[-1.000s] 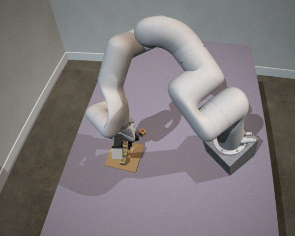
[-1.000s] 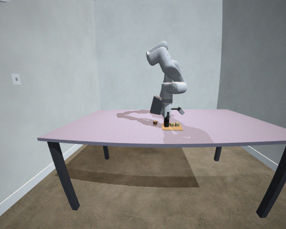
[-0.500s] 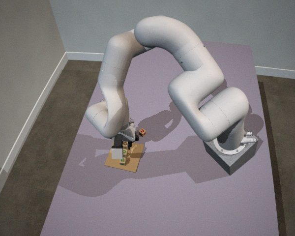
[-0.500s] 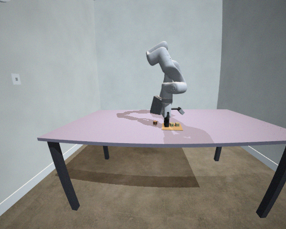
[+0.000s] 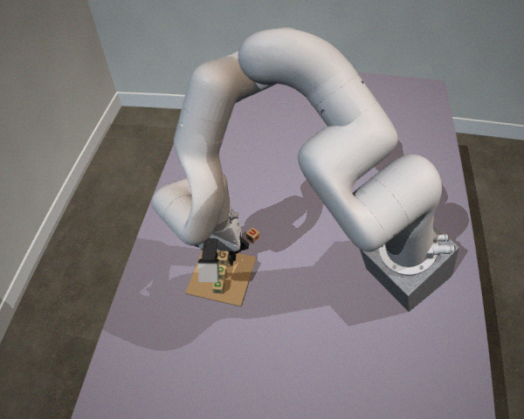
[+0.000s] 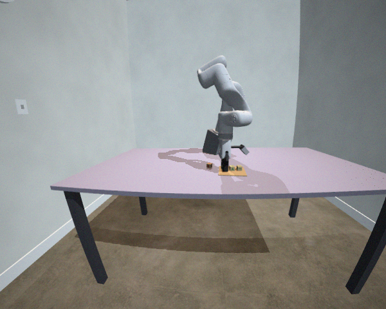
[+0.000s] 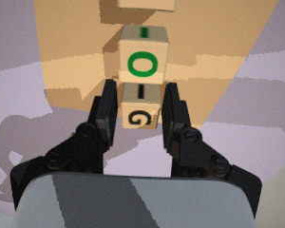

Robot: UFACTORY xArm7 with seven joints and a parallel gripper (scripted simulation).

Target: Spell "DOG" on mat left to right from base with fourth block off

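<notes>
The G block lies 1 cm below my hand. From my hand the other things lie so: mat 4 cm to the left, 2 cm below; D block 1 cm behind, 8 cm to the left, 1 cm below; O block 1 cm behind, 4 cm to the left, 1 cm below.
</notes>
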